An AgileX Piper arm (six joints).
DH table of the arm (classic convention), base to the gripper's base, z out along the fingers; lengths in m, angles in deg. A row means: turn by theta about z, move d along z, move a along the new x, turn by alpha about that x. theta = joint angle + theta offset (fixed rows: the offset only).
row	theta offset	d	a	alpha
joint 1	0.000	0.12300	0.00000	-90.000
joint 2	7.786	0.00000	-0.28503	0.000
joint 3	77.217	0.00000	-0.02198	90.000
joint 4	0.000	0.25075	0.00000	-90.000
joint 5	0.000	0.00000	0.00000	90.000
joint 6	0.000	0.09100	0.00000	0.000
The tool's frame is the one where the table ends.
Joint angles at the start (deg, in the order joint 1, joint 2, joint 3, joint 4, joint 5, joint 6):
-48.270, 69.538, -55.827, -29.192, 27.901, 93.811
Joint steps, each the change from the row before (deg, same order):
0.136, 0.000, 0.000, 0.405, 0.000, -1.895
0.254, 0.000, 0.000, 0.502, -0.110, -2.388
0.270, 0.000, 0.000, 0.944, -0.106, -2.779
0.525, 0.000, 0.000, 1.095, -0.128, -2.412
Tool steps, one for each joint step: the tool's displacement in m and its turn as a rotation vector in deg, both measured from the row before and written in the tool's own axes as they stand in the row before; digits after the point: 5 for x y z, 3 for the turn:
0.00086, 0.00024, -0.00010, -0.051, 0.287, -1.610
0.00141, 0.00068, -0.00019, -0.225, 0.414, -2.081
0.00177, 0.00076, -0.00020, -0.251, 0.621, -2.090
0.00285, 0.00145, -0.00039, -0.429, 0.850, -1.727

